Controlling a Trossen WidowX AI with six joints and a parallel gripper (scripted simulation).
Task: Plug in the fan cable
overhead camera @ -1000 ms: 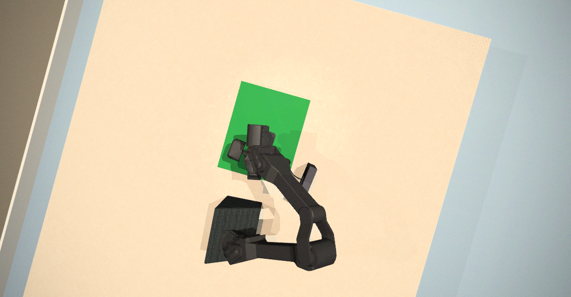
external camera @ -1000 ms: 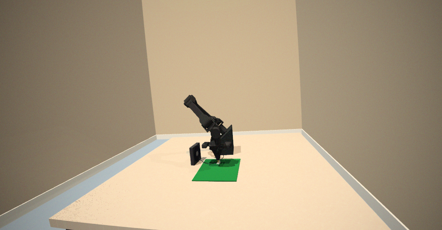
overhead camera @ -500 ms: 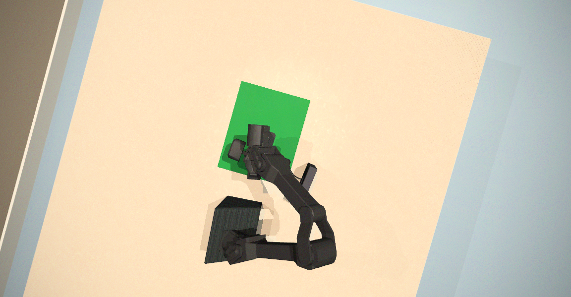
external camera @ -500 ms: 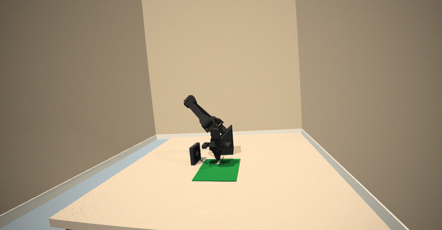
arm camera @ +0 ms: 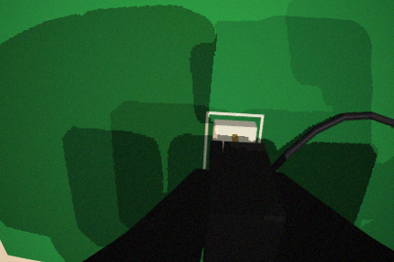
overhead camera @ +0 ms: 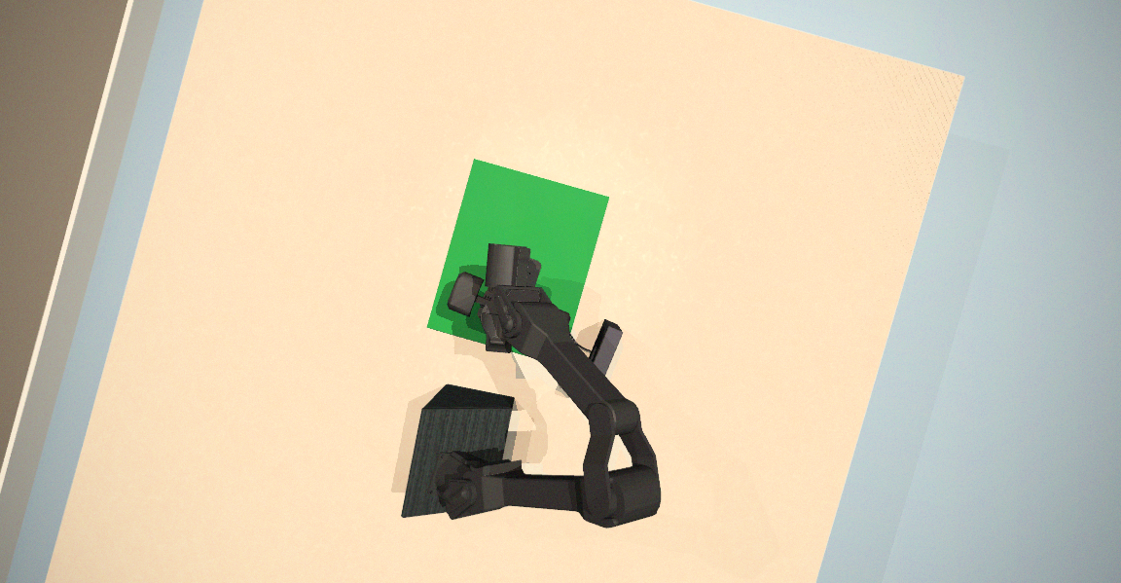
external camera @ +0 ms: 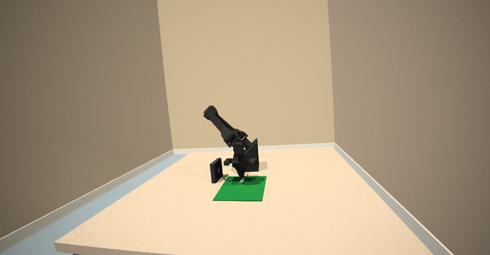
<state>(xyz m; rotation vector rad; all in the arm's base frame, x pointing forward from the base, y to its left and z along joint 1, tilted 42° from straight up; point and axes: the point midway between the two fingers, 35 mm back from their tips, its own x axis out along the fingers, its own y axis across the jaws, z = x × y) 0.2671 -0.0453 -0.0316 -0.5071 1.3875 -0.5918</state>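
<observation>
My gripper tip is now 4 cm above the white four-pin fan header and 1 cm past it. Also, from my gripper tip: black fan plug (1 cm behind, 1 cm above); then black fan (15 cm to the right, 4 cm behind, 2 cm above); then green board (7 cm ahead, 5 cm below, 2 cm to the left).
</observation>
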